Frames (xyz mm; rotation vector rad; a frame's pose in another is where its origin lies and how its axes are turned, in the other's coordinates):
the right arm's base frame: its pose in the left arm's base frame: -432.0 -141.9 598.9 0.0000 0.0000 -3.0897
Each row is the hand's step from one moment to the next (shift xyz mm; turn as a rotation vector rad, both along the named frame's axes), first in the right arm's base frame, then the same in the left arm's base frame.
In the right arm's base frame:
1: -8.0 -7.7 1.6 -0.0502 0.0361 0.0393
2: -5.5 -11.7 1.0 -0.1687 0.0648 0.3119
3: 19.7 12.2 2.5 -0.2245 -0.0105 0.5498
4: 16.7 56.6 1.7 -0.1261 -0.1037 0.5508
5: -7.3 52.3 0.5 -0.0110 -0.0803 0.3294
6: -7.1 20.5 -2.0 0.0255 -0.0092 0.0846
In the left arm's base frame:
1: 7.6 8.1 1.6 0.0520 -0.0334 0.0393
2: 4.9 12.0 1.0 0.1718 -0.0560 0.3119
3: -19.0 -13.2 2.5 0.2237 0.0221 0.5498
4: -13.7 -57.4 1.7 0.1206 0.1101 0.5508
5: 10.0 -51.9 0.5 0.0068 0.0808 0.3294
6: 8.2 -20.1 -2.0 -0.0259 0.0079 0.0846

